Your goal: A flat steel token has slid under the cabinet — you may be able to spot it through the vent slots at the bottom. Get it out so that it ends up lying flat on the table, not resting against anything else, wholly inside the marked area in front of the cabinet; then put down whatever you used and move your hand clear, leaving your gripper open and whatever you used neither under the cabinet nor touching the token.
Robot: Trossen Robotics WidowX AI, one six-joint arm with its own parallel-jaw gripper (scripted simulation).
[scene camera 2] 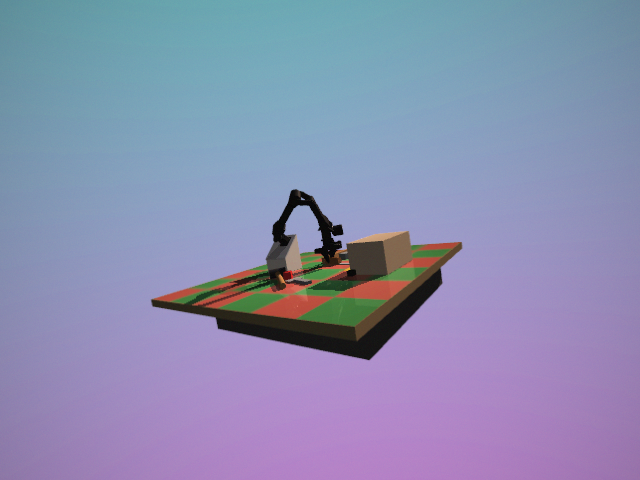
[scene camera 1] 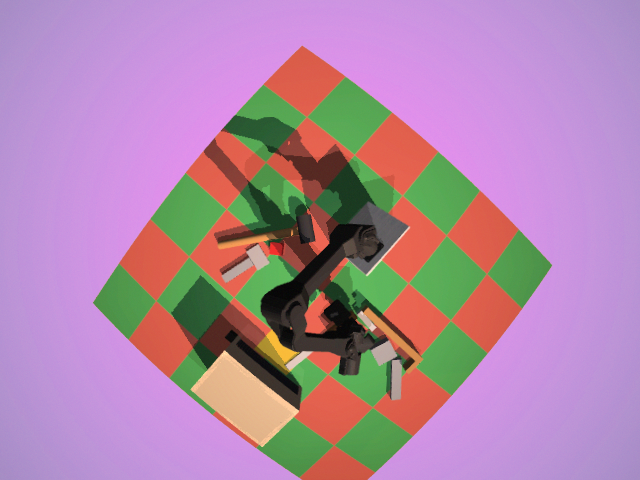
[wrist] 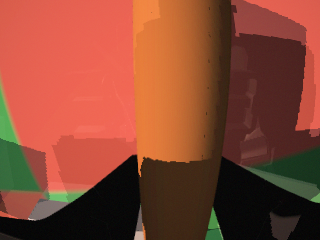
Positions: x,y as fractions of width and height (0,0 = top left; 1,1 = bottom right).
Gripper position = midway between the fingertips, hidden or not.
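Tan cabinet (scene camera 1: 0.38,0.81), (scene camera 2: 0.59,0.53). Orange l-shaped hook (scene camera 1: 0.65,0.75), out of frame in the wrist view. My gripper (scene camera 1: 0.54,0.67), (wrist: 0.55,0.68).
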